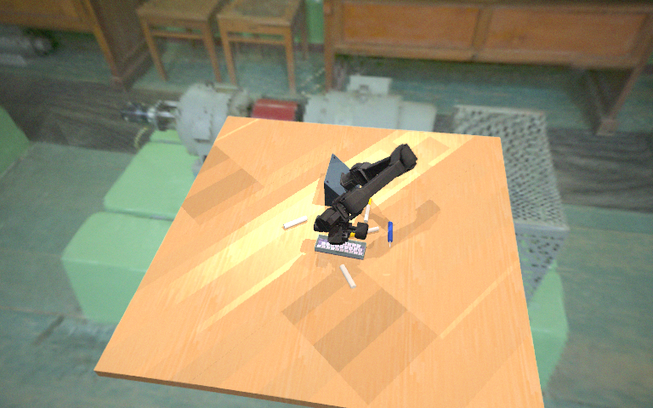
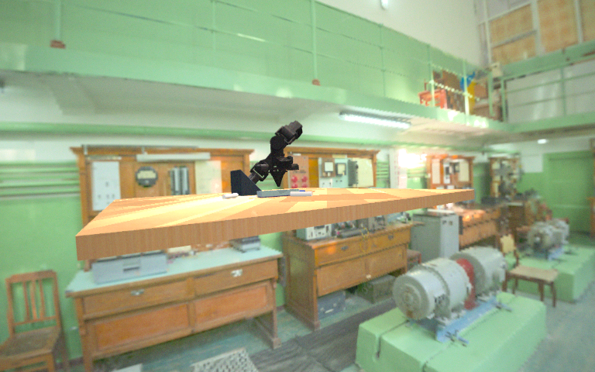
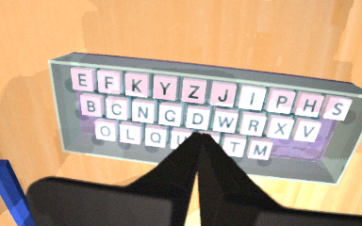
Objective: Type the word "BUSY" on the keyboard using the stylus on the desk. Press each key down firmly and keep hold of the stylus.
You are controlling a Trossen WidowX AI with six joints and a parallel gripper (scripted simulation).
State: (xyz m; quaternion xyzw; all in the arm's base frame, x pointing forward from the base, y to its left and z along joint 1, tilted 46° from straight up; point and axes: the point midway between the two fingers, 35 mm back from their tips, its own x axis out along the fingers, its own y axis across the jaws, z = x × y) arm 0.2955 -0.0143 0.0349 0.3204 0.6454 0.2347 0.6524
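My gripper tip is 7 cm past the blue stylus, 18 cm to the right of it and 3 cm above it. Also, from my gripper tip: stylus tip 4 cm behind, 18 cm to the left, 3 cm below.
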